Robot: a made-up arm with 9 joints. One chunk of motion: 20 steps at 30 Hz.
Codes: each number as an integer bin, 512 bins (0 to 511) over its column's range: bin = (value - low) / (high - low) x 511, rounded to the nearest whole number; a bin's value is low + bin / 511 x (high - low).
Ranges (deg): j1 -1..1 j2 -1.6..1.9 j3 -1.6..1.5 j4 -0.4..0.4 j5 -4..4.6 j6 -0.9..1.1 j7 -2.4..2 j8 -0.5..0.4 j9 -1.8..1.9
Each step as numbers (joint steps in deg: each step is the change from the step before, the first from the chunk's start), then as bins.
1 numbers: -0.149 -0.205 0.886 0.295 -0.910 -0.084 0.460 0.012 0.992
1 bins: 217 204 410 444 184 208 332 291 386
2 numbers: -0.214 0.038 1.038 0.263 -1.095 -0.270 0.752 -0.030 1.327
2 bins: 201 239 435 423 173 161 366 267 432
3 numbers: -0.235 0.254 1.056 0.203 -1.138 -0.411 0.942 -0.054 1.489
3 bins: 195 271 438 385 170 125 388 253 454
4 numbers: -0.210 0.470 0.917 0.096 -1.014 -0.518 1.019 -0.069 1.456
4 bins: 202 302 415 317 177 98 397 245 450
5 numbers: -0.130 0.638 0.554 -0.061 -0.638 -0.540 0.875 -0.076 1.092
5 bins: 222 327 355 217 200 92 380 241 399
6 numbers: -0.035 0.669 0.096 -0.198 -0.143 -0.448 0.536 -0.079 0.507
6 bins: 247 331 280 129 229 115 341 239 319
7 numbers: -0.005 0.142 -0.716 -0.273 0.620 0.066 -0.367 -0.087 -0.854
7 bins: 254 254 146 81 275 247 236 234 131
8 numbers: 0.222 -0.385 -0.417 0.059 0.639 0.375 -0.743 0.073 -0.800
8 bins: 312 177 195 293 276 326 192 325 138
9 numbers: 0.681 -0.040 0.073 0.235 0.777 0.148 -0.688 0.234 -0.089
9 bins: 429 228 276 406 284 268 199 417 236
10 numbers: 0.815 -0.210 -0.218 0.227 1.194 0.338 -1.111 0.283 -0.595
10 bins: 464 203 228 400 309 316 150 445 166
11 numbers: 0.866 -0.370 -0.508 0.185 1.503 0.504 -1.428 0.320 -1.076
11 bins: 477 180 180 374 327 359 113 466 100
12 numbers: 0.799 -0.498 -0.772 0.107 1.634 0.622 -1.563 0.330 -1.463
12 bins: 460 161 136 324 335 389 97 471 47
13 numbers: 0.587 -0.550 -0.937 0.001 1.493 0.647 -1.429 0.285 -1.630
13 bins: 405 153 109 256 326 395 113 446 23
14 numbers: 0.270 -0.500 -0.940 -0.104 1.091 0.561 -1.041 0.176 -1.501
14 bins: 324 161 109 189 303 373 158 384 41
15 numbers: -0.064 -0.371 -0.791 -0.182 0.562 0.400 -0.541 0.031 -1.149
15 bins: 239 179 133 139 271 332 216 301 90
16 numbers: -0.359 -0.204 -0.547 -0.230 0.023 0.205 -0.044 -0.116 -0.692
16 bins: 164 204 174 109 239 282 274 218 153
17 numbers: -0.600 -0.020 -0.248 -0.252 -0.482 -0.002 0.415 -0.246 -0.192
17 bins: 102 231 223 95 209 229 327 144 222
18 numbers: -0.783 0.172 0.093 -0.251 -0.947 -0.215 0.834 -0.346 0.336
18 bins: 55 259 279 95 181 175 376 87 295
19 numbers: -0.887 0.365 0.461 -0.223 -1.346 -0.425 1.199 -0.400 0.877
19 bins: 29 287 340 113 158 121 418 57 370
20 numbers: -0.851 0.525 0.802 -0.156 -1.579 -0.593 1.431 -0.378 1.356
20 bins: 38 310 396 156 144 78 445 69 436
